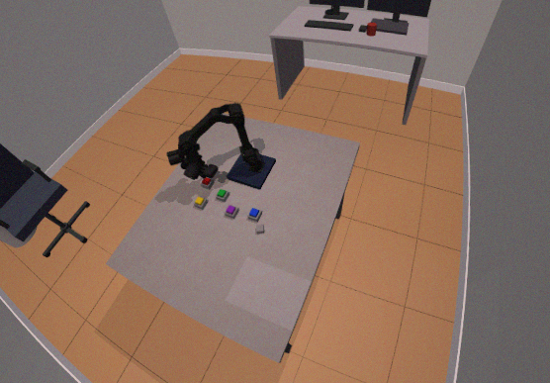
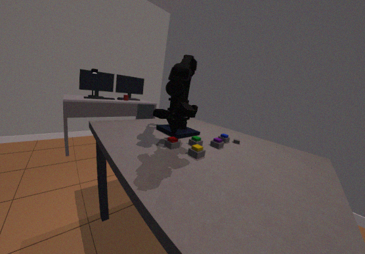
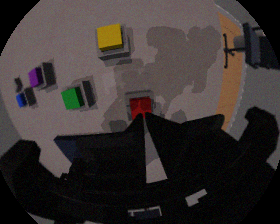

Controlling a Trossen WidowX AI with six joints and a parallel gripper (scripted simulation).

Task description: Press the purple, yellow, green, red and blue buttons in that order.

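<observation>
My gripper tip is now 30 mm above the red button. Round my gripper tip: purple button 190 mm to the left, 120 mm ahead, 30 mm below; green button 110 mm to the left, 50 mm ahead, 30 mm below; yellow button 120 mm ahead, 30 mm below, 20 mm to the left.
</observation>
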